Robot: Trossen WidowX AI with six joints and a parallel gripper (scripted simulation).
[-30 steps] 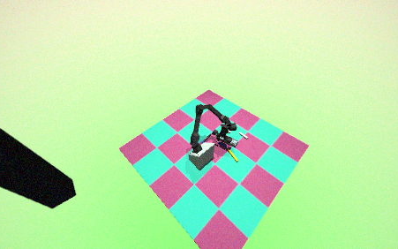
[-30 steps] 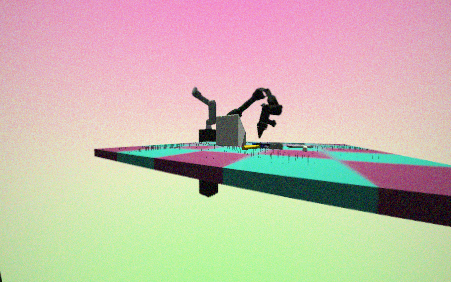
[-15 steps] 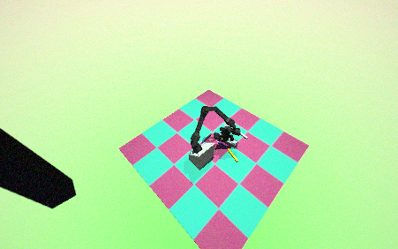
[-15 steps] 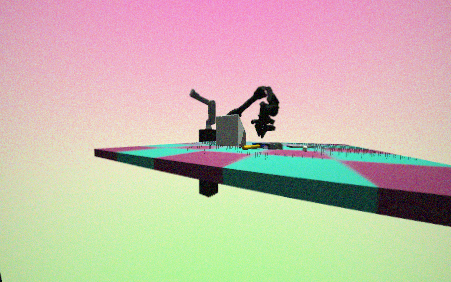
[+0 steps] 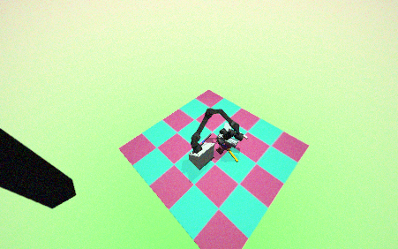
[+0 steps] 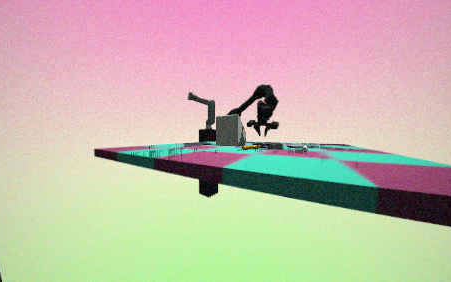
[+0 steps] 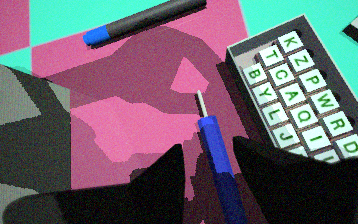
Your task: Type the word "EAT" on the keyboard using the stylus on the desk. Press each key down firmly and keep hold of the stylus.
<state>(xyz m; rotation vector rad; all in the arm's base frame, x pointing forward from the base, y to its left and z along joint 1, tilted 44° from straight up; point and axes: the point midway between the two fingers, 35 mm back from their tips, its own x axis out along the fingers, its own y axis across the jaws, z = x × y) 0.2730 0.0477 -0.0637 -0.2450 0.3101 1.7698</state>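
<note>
Now: gripper tip 6 cm above the blue stylus and 1 cm to the right of it. The rest, counted from my gripper tip: yellow rod: 16 cm to the right, 6 cm below; white piece: 25 cm ahead, 6 cm to the right, 6 cm below.
</note>
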